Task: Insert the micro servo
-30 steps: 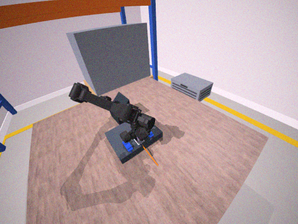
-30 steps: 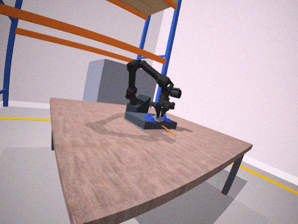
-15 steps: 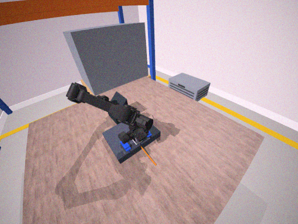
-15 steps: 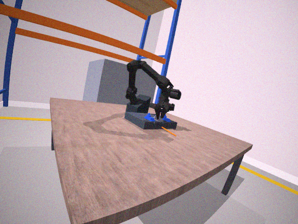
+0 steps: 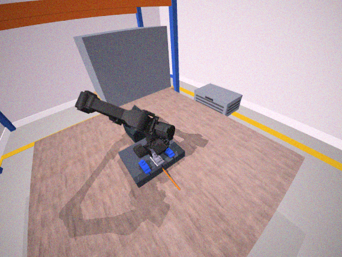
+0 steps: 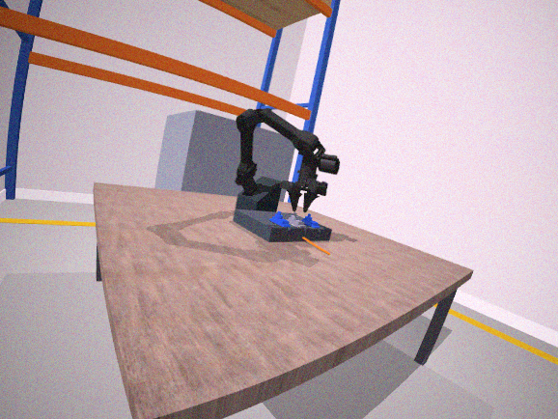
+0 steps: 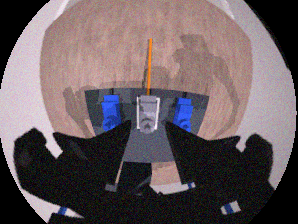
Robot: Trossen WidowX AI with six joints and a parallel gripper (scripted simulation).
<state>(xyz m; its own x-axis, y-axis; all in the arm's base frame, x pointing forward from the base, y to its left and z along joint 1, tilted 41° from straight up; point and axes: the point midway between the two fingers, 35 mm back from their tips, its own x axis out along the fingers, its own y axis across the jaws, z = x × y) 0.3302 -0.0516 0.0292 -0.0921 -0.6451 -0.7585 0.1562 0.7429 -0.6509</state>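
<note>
My gripper tip is now 110 mm past the dark grey deck, 20 mm to the right of it and 70 mm above it.
</note>
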